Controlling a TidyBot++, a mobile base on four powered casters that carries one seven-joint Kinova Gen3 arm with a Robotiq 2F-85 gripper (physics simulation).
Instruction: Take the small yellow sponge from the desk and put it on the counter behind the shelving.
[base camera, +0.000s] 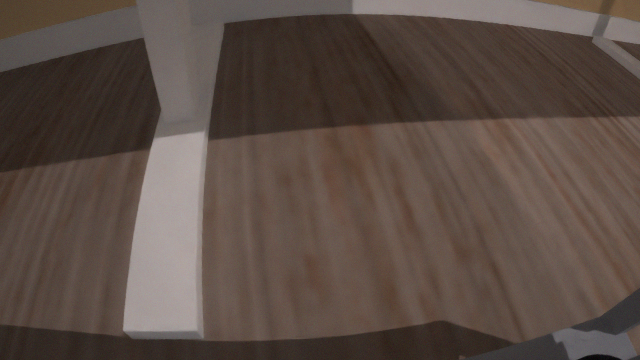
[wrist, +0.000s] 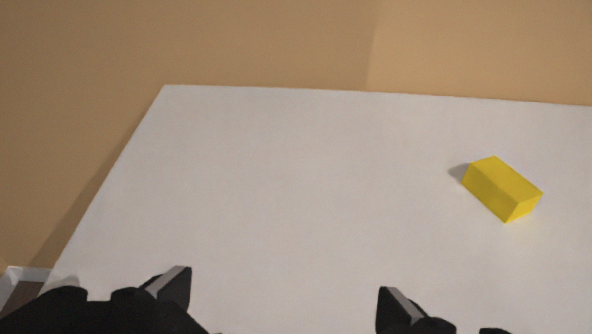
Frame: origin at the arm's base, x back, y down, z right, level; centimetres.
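Seen in the pictures: gripper, fingertip midpoint: (wrist: 284, 298).
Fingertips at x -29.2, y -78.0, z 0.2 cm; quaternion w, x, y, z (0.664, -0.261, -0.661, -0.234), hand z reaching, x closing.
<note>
A point is followed by its place in that frame.
The small yellow sponge (wrist: 500, 189) @(y -59.7, x -58.7, z 31.9 cm) lies on the white desk top (wrist: 280, 190) @(y -55.4, x -60.0, z -1.8 cm), right of the middle in the wrist view, with a short shadow at its left. My gripper (wrist: 284, 298) @(y -78.0, x -29.2, z 0.2 cm) is open and empty, its two fingers wide apart at the bottom edge of the wrist view. The sponge is above and to the right of the right finger in that view, apart from it. The counter behind the shelving does not show in either view.
A tan wall (wrist: 225, 40) @(y -65.5, x -97.7, z -17.7 cm) stands beyond the desk's far and left edges. In the base view a white desk foot (base camera: 167, 225) with an upright post (base camera: 172, 60) @(y 26.7, x -52.9, z -15.3 cm) stands on the wooden floor (base camera: 350, 215) @(y 39.6, x -36.6, z 5.9 cm), and a white baseboard (base camera: 280, 10) @(y 37.7, x -97.5, z -1.1 cm) runs behind.
</note>
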